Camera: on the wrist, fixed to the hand. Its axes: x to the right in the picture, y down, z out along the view.
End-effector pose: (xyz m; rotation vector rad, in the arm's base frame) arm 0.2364 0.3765 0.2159 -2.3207 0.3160 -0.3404
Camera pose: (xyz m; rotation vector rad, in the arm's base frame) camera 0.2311 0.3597 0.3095 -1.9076 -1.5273 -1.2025
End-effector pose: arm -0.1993 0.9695 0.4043 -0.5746 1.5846 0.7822
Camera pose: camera -0.2103 0.8768 0.3853 -1.4954 0.8110 -0.5794
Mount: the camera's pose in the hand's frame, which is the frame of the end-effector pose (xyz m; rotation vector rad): 0.0144 -0.0552 -0.0763 0.1251 0.1520 -1.6062
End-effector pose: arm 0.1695 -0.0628 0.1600 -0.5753 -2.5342 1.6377
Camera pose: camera 0.1608 -0.0118 0.2400 1.0492 -1.6426 0.9201
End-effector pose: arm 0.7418 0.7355 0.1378 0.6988 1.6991 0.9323
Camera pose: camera 0.6641 0.6989 0.0967 -0.7155 1.7691 -0.2859
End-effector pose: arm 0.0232 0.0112 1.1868 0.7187 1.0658 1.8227
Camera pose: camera -0.0225 0.0089 1.1032 -0.2885 1.2399 0.4013
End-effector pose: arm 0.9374 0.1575 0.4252 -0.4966 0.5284 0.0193
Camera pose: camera 0.9213 0.0722 0.3859 -0.6857 0.1546 -1.5825
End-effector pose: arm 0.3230 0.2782 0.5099 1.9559 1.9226 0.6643
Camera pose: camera 0.2355 0.2877 0.5463 -0.0499 2.7488 0.1542
